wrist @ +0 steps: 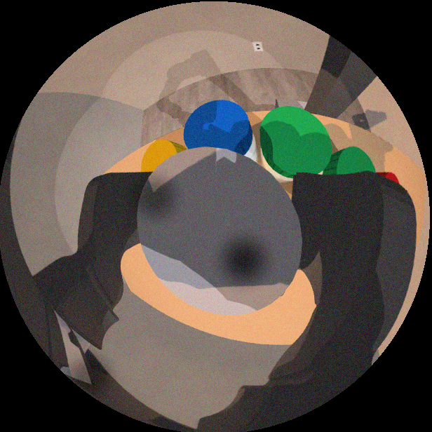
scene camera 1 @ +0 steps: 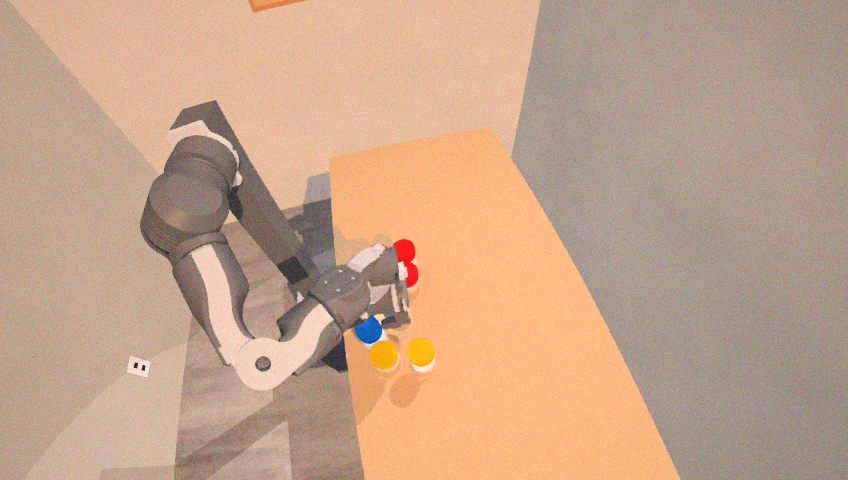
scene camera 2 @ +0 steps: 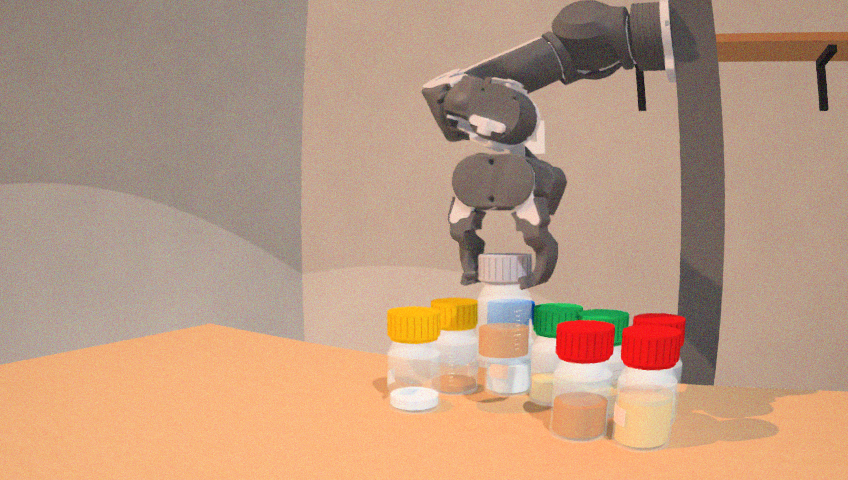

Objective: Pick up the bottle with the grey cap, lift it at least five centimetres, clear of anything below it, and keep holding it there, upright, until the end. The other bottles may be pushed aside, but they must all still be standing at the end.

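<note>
The bottle with the grey cap (scene camera 2: 504, 268) (wrist: 220, 230) hangs upright in the air in scene camera 2, its base well above the table top (scene camera 2: 238, 416). It holds a brown layer at the bottom. My gripper (scene camera 2: 499, 280) (wrist: 226, 227) (scene camera 1: 404, 300) is shut on its cap, one finger on each side. In scene camera 1 the gripper hides most of this bottle. The blue-capped bottle (scene camera 1: 368, 329) (wrist: 218, 125) stands behind it and shows through its clear wall in scene camera 2.
Two yellow-capped bottles (scene camera 2: 413, 324) (scene camera 2: 454, 313) stand at the left in scene camera 2. Two green-capped bottles (scene camera 2: 557, 319) (scene camera 2: 605, 324) and several red-capped bottles (scene camera 2: 585, 342) (scene camera 2: 650, 346) stand at the right. All these visible bottles are upright.
</note>
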